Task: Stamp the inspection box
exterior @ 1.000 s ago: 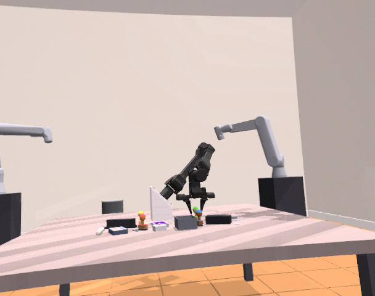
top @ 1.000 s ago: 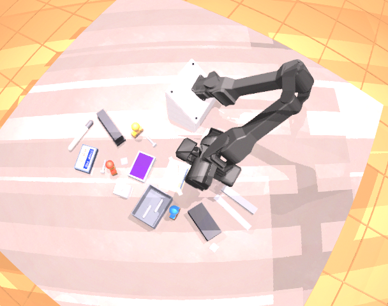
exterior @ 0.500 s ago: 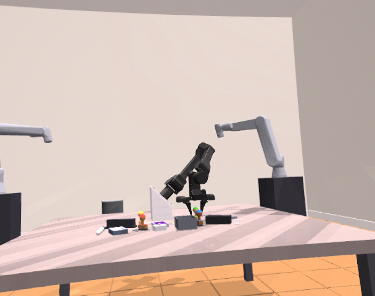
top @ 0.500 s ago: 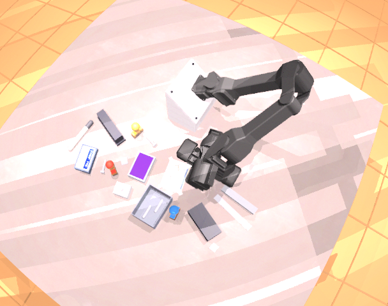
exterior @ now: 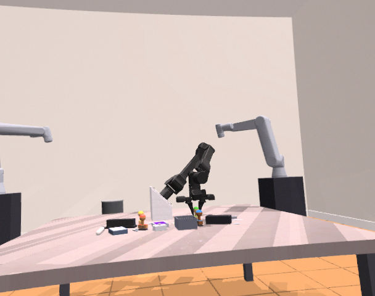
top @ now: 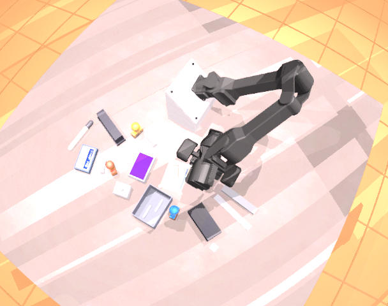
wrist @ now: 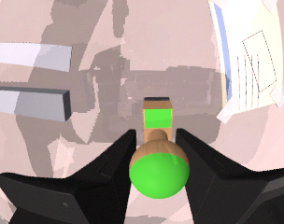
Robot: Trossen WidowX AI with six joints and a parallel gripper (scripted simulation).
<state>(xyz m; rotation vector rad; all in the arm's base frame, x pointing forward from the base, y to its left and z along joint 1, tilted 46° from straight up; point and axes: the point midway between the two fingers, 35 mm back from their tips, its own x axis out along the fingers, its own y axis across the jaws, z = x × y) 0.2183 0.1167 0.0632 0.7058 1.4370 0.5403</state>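
Right now my gripper tip is 8 cm short of the purple ink pad, 19 cm to the left of it and 2 cm above it. The rest, counted from my gripper tip: green-knobbed stamp (right at my gripper tip); blue-knobbed stamp (16 cm ahead, 3 cm to the right); taped card (5 cm ahead, 9 cm to the right, 2 cm below).
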